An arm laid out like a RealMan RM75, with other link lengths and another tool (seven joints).
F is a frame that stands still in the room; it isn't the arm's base.
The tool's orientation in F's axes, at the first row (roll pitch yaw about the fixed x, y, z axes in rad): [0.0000, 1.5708, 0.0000]
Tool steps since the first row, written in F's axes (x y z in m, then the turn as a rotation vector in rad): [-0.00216, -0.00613, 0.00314, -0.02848, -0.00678, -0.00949]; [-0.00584, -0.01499, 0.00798, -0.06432, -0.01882, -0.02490]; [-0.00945, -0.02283, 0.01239, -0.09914, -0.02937, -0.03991]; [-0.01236, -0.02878, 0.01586, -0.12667, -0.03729, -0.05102]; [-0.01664, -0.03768, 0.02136, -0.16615, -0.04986, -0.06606]
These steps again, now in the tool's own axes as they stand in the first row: [-0.00314, -0.00613, -0.00216, 0.00949, -0.00678, -0.02848]; [-0.00798, -0.01499, -0.00584, 0.02490, -0.01882, -0.06432]; [-0.01239, -0.02283, -0.00945, 0.03991, -0.02937, -0.09914]; [-0.01586, -0.02878, -0.01236, 0.05102, -0.03729, -0.12667]; [-0.02136, -0.03768, -0.01664, 0.06606, -0.04986, -0.16615]
